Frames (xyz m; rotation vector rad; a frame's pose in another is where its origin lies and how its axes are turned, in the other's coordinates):
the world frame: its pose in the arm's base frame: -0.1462 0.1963 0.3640 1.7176 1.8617 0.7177
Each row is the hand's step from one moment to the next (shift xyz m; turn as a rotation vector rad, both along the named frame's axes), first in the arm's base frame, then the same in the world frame.
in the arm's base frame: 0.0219 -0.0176 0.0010 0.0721 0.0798 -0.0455
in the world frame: -0.0192 0.0156 0.0133 0.0746 0.0269 0.0857
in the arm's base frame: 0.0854 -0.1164 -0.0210 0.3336 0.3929 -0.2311
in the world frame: -0.1223 0.0408 0.0683 0.3690 0.1120 0.4127
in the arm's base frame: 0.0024 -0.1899 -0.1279 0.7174 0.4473 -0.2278
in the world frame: -0.1881 -0.0971 0.0873 0.3941 0.3984 0.6727
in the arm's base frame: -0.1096 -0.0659 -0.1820 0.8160 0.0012 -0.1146
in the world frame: -0.0553 -0.2079 0.0565 -0.0595 0.5191 0.6372
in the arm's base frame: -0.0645 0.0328 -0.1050 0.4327 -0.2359 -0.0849
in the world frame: 0.0388 -0.1164 0.0348 -0.2671 0.2439 0.3454
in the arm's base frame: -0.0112 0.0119 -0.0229 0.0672 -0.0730 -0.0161
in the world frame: 0.0130 -0.0230 0.0097 -0.0777 0.0336 0.0542
